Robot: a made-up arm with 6 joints.
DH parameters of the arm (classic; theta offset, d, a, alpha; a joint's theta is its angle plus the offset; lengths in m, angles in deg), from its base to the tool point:
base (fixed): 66.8 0 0.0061 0
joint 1: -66.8 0.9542 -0.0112 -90
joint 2: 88.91 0 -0.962 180
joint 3: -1.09 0.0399 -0.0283 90
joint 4: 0 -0.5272 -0.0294 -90
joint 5: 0 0.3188 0.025 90
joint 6: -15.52 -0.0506 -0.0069 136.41
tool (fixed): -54.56 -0.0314 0 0
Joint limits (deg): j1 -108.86..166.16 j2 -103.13..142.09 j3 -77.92..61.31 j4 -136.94..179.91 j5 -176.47..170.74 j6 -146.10..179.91
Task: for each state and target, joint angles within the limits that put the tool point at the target. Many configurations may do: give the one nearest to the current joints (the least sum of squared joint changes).
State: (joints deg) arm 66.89 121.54 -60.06 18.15 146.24 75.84
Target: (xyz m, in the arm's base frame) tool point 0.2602 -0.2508 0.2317
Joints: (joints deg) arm 33.27 142.09 -53.94 7.69 145.41 71.36
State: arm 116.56 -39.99 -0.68 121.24 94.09 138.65
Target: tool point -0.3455 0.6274 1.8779
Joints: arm 105.24 7.75 -20.25 122.95 93.01 139.64
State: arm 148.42 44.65 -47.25 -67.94 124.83 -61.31
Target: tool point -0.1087 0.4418 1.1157
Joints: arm 138.29 46.13 -50.24 -64.62 124.67 -61.16
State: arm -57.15 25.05 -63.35 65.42 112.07 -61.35
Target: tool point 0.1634 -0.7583 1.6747
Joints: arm -68.58 10.72 -41.94 62.40 112.70 -60.53
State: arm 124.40 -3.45 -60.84 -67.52 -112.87 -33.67
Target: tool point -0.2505 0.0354 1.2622
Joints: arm 162.60 30.22 -49.36 -106.84 -105.12 -28.33
